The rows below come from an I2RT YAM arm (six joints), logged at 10 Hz.
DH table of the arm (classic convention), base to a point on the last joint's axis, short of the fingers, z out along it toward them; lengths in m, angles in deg. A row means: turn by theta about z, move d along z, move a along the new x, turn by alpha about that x. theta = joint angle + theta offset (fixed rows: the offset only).
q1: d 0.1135  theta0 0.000  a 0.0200  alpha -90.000
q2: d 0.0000  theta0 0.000  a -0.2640  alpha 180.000
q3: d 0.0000  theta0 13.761  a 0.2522  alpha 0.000
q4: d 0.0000  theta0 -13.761  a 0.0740  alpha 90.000
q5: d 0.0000  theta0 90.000  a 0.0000  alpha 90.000
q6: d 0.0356  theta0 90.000  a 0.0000  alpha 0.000
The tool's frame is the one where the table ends.
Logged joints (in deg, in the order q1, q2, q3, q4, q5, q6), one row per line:
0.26, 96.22, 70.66, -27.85, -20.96, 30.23
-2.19, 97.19, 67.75, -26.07, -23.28, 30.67
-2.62, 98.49, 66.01, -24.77, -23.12, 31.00
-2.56, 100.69, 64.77, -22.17, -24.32, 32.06
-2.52, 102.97, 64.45, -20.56, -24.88, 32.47
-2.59, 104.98, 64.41, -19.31, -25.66, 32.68
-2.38, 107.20, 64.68, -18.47, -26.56, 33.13
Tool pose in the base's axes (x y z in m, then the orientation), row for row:
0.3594, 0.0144, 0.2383, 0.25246, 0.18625, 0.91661, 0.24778
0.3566, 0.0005, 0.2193, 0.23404, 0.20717, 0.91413, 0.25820
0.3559, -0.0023, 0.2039, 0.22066, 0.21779, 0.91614, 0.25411
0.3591, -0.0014, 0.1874, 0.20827, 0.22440, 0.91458, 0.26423
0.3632, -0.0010, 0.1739, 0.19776, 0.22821, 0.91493, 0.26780
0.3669, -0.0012, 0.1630, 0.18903, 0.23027, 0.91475, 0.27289
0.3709, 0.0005, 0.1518, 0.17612, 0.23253, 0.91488, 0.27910
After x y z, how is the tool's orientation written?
As a quaternion, w x y z.
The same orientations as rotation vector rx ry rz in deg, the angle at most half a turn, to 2 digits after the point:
29.02, 142.81, 38.60
32.59, 143.79, 40.61
34.50, 145.12, 40.25
35.78, 145.83, 42.13
36.59, 146.71, 42.94
37.10, 147.38, 43.97
37.73, 148.44, 45.28

